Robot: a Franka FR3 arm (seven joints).
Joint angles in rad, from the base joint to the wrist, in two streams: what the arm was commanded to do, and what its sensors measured. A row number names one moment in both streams.
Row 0, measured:
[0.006, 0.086, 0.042, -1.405, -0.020, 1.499, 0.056]
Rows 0 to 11, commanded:
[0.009, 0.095, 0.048, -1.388, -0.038, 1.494, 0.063]
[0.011, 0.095, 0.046, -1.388, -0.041, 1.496, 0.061]
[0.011, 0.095, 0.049, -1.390, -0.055, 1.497, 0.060]
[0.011, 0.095, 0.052, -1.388, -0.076, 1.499, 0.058]
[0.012, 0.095, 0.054, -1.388, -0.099, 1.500, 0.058]
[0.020, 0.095, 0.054, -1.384, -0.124, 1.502, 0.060]
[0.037, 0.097, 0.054, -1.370, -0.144, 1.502, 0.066]
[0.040, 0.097, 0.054, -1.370, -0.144, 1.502, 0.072]
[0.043, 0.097, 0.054, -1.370, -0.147, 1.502, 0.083]
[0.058, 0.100, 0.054, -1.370, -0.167, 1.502, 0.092]
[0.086, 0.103, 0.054, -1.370, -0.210, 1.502, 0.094]
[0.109, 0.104, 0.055, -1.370, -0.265, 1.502, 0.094]
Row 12, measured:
[0.049, 0.086, 0.053, -1.388, -0.156, 1.501, 0.067]
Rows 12 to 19, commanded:
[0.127, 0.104, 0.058, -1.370, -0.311, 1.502, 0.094]
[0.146, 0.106, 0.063, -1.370, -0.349, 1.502, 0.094]
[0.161, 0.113, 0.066, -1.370, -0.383, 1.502, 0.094]
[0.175, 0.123, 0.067, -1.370, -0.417, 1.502, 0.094]
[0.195, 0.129, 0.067, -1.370, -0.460, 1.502, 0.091]
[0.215, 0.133, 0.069, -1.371, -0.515, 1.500, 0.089]
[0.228, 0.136, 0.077, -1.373, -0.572, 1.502, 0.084]
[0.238, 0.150, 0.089, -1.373, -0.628, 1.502, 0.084]
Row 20, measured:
[0.203, 0.115, 0.071, -1.388, -0.487, 1.501, 0.080]
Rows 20 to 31, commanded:
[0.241, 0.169, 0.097, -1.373, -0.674, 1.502, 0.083]
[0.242, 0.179, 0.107, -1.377, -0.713, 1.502, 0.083]
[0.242, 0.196, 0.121, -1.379, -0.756, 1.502, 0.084]
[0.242, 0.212, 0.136, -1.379, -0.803, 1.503, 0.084]
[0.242, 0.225, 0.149, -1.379, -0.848, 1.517, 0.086]
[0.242, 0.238, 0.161, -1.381, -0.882, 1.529, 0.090]
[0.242, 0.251, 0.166, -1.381, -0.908, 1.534, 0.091]
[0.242, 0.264, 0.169, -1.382, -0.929, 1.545, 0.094]
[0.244, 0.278, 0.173, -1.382, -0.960, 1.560, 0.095]
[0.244, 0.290, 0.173, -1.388, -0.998, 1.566, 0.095]
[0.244, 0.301, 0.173, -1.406, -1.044, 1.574, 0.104]
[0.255, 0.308, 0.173, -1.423, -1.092, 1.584, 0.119]
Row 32, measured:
[0.246, 0.278, 0.169, -1.392, -0.973, 1.552, 0.083]
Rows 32 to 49, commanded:
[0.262, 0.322, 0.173, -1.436, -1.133, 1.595, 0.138]
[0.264, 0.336, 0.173, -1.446, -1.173, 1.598, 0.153]
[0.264, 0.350, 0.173, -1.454, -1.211, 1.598, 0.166]
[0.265, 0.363, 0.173, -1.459, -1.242, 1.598, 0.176]
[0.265, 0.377, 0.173, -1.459, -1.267, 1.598, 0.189]
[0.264, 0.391, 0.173, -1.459, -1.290, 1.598, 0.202]
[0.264, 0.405, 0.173, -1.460, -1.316, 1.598, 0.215]
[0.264, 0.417, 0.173, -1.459, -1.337, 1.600, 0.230]
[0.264, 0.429, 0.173, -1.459, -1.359, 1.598, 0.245]
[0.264, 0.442, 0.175, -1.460, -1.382, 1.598, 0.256]
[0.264, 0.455, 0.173, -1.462, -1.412, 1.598, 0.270]
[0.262, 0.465, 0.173, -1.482, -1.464, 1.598, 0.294]
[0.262, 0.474, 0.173, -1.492, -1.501, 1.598, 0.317]
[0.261, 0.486, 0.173, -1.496, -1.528, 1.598, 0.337]
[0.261, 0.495, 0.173, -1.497, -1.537, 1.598, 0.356]
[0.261, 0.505, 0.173, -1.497, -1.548, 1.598, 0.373]
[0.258, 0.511, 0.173, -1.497, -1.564, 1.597, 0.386]
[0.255, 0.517, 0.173, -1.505, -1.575, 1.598, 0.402]
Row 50, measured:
[0.268, 0.503, 0.171, -1.484, -1.516, 1.585, 0.345]
